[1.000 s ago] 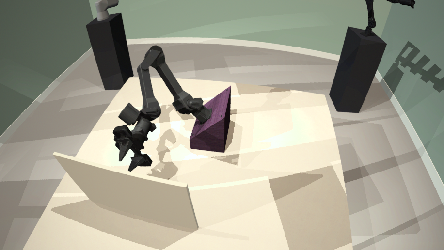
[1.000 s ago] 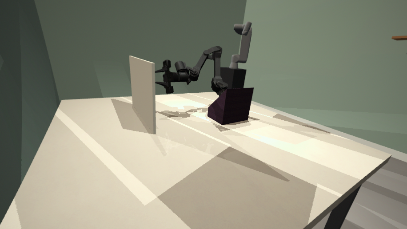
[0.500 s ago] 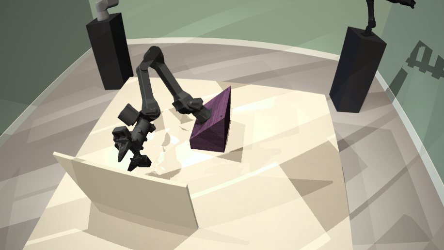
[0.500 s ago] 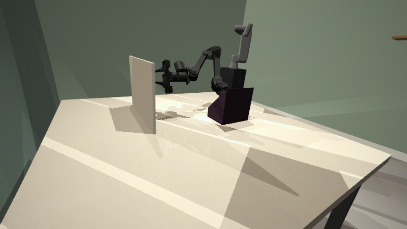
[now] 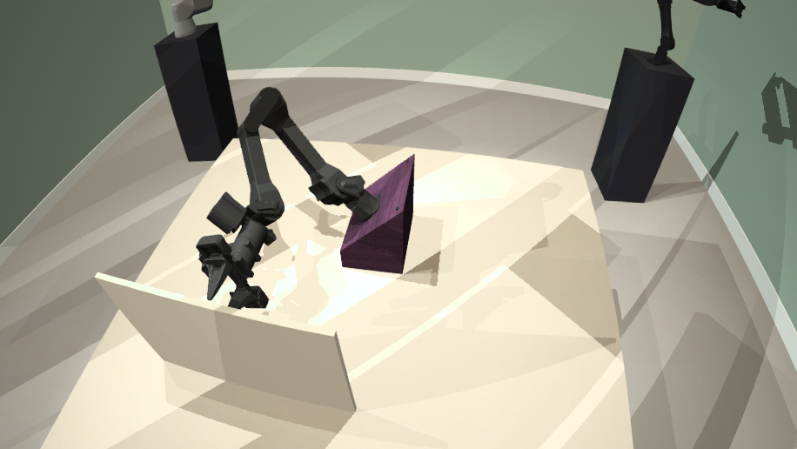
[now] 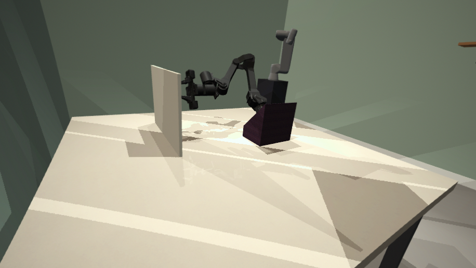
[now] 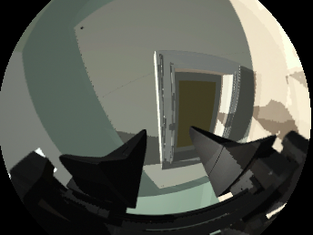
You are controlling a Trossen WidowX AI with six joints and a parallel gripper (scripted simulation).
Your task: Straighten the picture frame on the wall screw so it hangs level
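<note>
My gripper tip is now 30 mm short of the picture frame, 10 mm to the right of it and 50 mm above it. Round my gripper tip: wall panel (40 mm ahead, 70 mm below).
</note>
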